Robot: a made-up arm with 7 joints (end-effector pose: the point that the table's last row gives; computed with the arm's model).
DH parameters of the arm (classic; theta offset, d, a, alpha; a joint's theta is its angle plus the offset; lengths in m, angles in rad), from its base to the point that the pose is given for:
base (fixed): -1.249 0 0.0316 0
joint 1: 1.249 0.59 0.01 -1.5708
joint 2: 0 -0.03 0.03 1.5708
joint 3: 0 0.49 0.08 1.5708
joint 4: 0 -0.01 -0.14 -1.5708
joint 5: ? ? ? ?
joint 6: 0 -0.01 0.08 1.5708
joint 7: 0 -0.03 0.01 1.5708
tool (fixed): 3.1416 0 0 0
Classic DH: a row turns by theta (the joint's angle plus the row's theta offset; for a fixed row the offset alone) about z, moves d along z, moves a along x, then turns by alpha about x.
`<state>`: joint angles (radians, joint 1 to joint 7).
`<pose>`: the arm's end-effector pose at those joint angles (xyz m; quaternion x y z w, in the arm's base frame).
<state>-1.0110 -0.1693 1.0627 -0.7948 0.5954 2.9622 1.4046</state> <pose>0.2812 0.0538 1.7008 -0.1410 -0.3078 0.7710 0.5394</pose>
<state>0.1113 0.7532 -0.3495 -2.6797 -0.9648 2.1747 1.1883</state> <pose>0.4239 -0.1314 0.1607 -0.3568 -0.8979 -0.2055 0.1559</pose>
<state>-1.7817 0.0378 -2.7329 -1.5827 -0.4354 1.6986 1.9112</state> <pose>-0.2200 0.6848 1.2816 -0.0975 0.5942 0.7781 0.1789</pose>
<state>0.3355 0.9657 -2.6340 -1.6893 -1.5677 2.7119 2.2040</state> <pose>0.3008 -0.4313 1.3676 -0.0521 0.5847 -0.5954 0.5486</pose>
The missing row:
joint 5: 0 0.64 -0.01 1.5708
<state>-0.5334 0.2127 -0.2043 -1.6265 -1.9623 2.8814 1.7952</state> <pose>0.7104 -0.5382 0.9780 -0.1861 0.7699 0.2321 0.5646</pose>
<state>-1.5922 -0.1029 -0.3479 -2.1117 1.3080 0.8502 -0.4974</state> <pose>-0.2650 -0.7807 0.9107 -0.0455 -0.0495 0.8279 0.5568</pose>
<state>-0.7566 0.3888 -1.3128 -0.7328 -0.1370 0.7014 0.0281</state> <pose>0.0896 -0.7905 1.5372 0.7731 0.3635 0.2574 0.4516</pose>
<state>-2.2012 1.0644 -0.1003 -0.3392 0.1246 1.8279 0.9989</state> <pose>-0.7072 -0.9468 1.0483 0.5612 0.0438 -0.1087 0.8193</pose>
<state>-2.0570 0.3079 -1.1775 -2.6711 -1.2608 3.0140 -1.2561</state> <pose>-0.5326 -0.1005 0.4980 0.3702 0.5400 0.7512 0.0842</pose>
